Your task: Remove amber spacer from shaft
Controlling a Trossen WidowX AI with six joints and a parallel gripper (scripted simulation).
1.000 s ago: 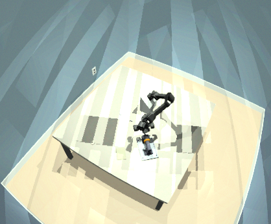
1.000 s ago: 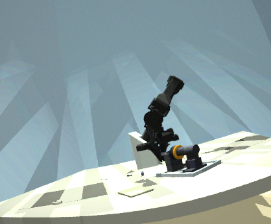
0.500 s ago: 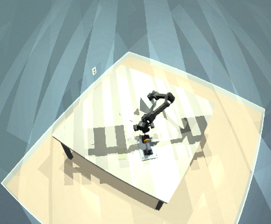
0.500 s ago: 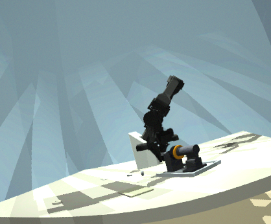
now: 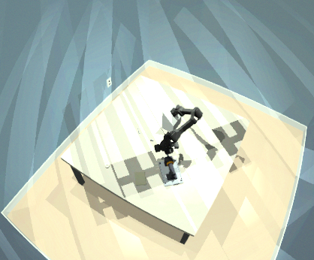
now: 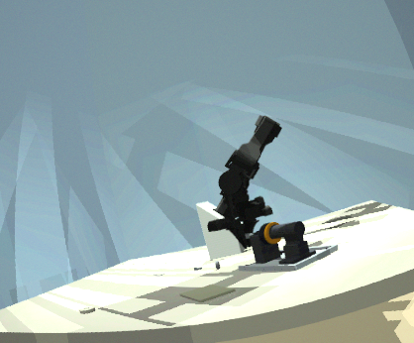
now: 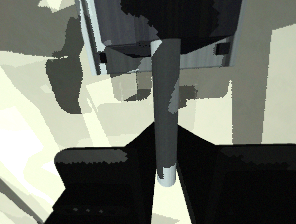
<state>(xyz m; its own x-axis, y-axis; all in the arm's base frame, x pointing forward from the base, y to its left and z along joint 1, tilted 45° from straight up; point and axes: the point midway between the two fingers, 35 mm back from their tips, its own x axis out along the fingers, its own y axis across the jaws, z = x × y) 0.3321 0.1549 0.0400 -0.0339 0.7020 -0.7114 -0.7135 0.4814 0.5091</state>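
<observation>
Right now my gripper tip is 5 cm short of the grey shaft, 5 cm to the right of it and 3 cm below it. From my gripper tip the other things lie so: flat pale patch: 29 cm ahead, 5 cm to the right, 4 cm below; then amber spacer: 9 cm ahead, 9 cm to the left, 3 cm above.
</observation>
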